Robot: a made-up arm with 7 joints.
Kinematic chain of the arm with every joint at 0, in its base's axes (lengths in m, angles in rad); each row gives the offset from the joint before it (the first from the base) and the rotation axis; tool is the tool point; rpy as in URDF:
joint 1: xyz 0 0 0.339 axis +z
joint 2: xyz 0 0 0 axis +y
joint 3: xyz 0 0 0.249 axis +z
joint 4: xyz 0.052 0 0 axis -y
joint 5: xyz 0.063 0 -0.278 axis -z
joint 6: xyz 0 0 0 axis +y
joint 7: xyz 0.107 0 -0.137 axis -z
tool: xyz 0 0 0 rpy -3.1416 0 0
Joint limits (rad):
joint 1: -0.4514..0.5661
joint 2: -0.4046..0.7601
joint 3: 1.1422..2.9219
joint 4: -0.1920..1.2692
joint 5: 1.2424..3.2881
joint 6: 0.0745..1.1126
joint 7: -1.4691..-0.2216
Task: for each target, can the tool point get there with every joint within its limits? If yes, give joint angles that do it. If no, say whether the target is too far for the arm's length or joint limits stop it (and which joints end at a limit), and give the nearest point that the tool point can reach.
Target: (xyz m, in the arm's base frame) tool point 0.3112 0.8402 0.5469
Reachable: no: too far | nearest point 0.1919 0.5182 0.4672 | short by 0.353 m
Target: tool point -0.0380 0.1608 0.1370
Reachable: yes | joints -0.3350 -0.1397 2.2985 0.1600 2.2621 0.6176 -1.2417
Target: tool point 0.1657 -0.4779 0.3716
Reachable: no: joint limits stop it (at a limit: joint 1, joint 2, joint 3, joint 4, joint 6) | nearest point 0.1033 -0.0987 0.2126 | short by 0.416 m
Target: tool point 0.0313 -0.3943 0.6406
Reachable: no: joint limits stop it (at a limit: joint 1, joint 2, joint 3, joint 6) | nearest point -0.2664 -0.1533 0.6059 | short by 0.385 m
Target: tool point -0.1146 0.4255 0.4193
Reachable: yes | joints 0.1308 0.4930 1.7825 1.0621 3.0515 0.3647 -0.7042
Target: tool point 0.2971 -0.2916 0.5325
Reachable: no: joint limits stop it (at a limit: joint 1, joint 2, joint 3, joint 6) | nearest point 0.1695 -0.0558 0.2223 | short by 0.410 m
